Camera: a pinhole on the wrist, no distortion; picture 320 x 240 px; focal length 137.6 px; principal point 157.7 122.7 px. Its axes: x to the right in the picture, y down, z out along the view. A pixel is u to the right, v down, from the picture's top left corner.
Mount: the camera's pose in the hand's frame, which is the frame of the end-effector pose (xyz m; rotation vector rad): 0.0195 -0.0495 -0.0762 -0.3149 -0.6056 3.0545
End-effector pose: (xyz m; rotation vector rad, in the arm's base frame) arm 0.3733 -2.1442 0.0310 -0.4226 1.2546 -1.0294
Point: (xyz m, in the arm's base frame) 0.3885 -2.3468 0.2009
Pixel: 102.1 176.5
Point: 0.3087 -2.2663 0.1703
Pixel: 129.5 222.4
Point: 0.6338 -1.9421 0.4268
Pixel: 260.6 86.4
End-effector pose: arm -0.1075 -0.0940 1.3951 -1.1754 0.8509 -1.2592
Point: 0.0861 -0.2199 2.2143
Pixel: 77.7 231.8
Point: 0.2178 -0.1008 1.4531
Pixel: 107.1 29.0
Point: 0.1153 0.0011 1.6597
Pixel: 145.5 124.3
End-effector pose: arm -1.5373 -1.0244 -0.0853 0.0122 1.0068 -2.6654
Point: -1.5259 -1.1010 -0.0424
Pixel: outside the picture
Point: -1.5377 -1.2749 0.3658
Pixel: 129.1 82.3
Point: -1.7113 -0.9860 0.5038
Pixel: 113.4 169.7
